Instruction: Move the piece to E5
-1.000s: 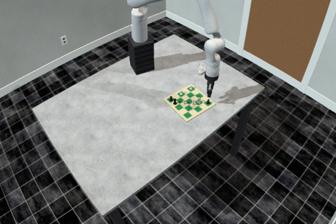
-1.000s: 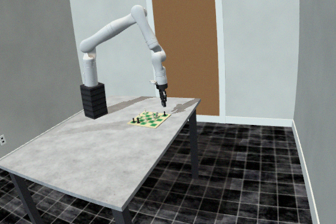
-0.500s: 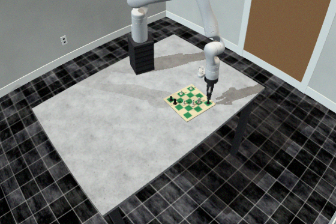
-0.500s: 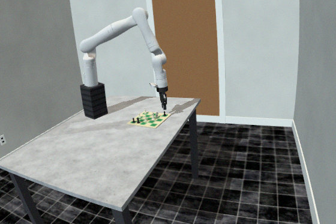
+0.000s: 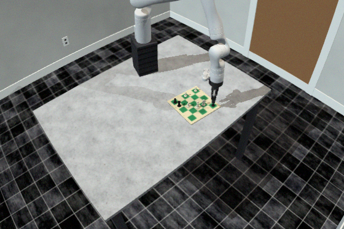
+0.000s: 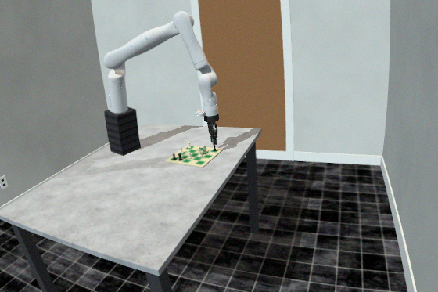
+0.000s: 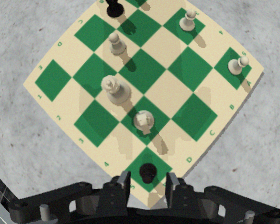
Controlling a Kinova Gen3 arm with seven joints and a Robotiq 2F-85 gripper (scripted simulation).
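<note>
The cream chessboard is 9 cm behind my hand, 6 cm to the right of it and 6 cm below it.
</note>
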